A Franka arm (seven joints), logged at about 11 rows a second.
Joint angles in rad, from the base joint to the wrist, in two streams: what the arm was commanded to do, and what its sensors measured. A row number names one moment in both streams.
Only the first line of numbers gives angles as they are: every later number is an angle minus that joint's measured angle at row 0.
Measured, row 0:
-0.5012 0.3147 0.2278 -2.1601 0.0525 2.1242 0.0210
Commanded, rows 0 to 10:
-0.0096 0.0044 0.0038 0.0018 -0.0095 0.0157 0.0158
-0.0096 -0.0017 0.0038 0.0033 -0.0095 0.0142 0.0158
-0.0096 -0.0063 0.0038 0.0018 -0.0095 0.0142 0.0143
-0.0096 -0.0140 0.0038 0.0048 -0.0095 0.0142 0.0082
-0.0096 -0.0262 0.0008 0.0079 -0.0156 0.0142 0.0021
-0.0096 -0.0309 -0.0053 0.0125 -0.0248 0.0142 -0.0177
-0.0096 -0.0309 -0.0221 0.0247 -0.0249 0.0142 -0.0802
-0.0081 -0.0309 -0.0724 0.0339 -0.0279 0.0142 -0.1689
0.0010 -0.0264 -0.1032 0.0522 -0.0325 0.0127 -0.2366
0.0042 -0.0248 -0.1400 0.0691 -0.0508 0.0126 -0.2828
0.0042 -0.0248 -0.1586 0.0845 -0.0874 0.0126 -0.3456
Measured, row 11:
-0.0049 -0.0207 -0.1296 0.0602 -0.0412 0.0141 -0.2748
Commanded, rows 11 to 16:
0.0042 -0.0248 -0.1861 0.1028 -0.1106 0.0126 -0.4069
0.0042 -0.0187 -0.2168 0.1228 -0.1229 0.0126 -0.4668
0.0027 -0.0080 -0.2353 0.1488 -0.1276 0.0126 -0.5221
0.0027 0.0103 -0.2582 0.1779 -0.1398 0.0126 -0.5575
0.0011 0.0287 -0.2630 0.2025 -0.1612 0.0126 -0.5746
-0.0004 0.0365 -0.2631 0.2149 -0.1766 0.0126 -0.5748
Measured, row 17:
-0.0050 0.0006 -0.2601 0.1701 -0.1408 0.0144 -0.5590
